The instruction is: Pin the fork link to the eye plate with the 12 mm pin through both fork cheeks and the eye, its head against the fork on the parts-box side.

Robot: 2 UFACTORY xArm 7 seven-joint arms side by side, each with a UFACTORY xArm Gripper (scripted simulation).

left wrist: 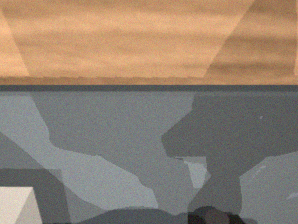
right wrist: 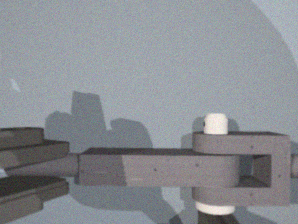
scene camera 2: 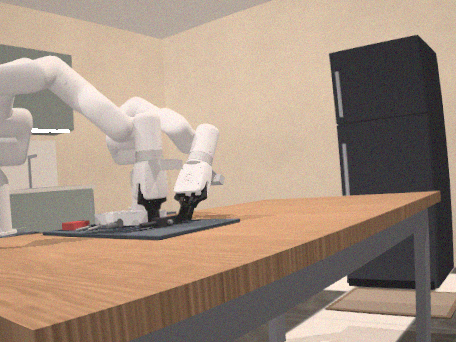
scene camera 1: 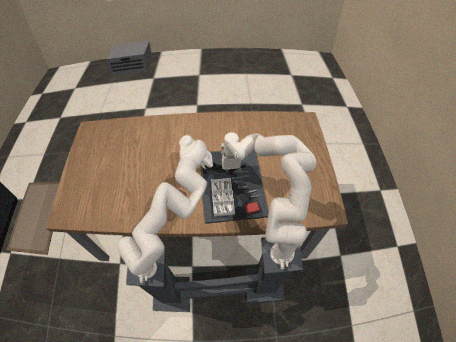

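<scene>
The right wrist view shows the left gripper [right wrist: 51, 163], as well as a dark mat [right wrist: 109, 81]. The right gripper [scene camera 2: 154, 224] is visible too.
</scene>
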